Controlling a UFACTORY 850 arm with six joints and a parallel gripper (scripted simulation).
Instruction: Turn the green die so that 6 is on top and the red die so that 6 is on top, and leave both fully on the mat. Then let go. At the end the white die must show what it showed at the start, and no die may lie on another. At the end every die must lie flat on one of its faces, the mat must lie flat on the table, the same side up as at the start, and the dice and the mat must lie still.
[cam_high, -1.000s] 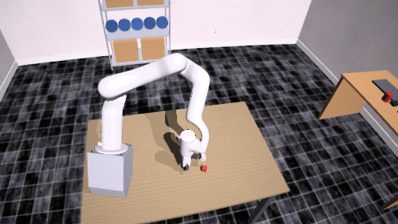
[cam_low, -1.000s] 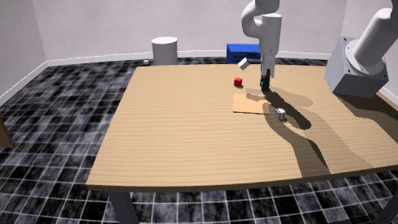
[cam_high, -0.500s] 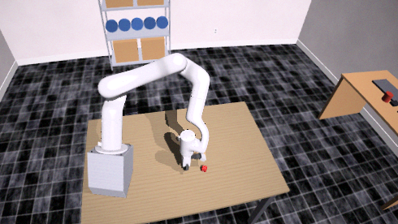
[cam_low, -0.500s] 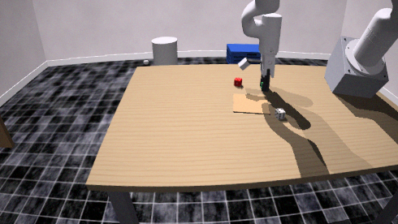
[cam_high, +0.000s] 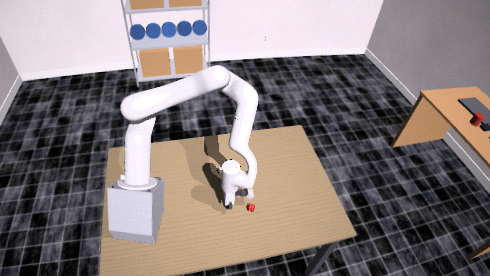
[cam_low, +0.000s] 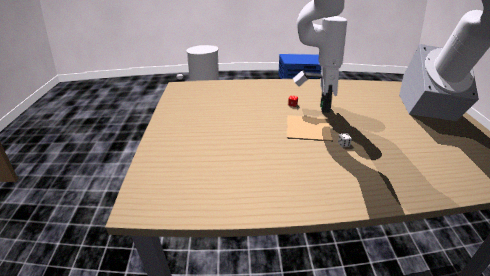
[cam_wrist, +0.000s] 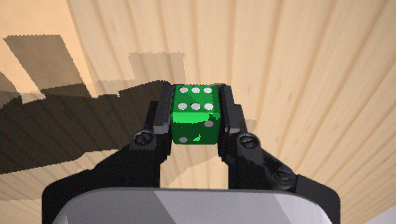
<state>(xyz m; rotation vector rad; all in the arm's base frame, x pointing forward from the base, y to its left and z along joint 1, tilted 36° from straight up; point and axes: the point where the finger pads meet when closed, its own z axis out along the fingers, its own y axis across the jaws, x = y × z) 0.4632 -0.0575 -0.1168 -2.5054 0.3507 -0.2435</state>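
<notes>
Now: the green die 1 cm below my hand. The rest, counted from my hand: red die (11 cm ahead, 6 cm to the right, 1 cm below); tan mat (10 cm ahead, 12 cm to the left, 2 cm below); white die (2 cm ahead, 23 cm to the left, 1 cm below).
</notes>
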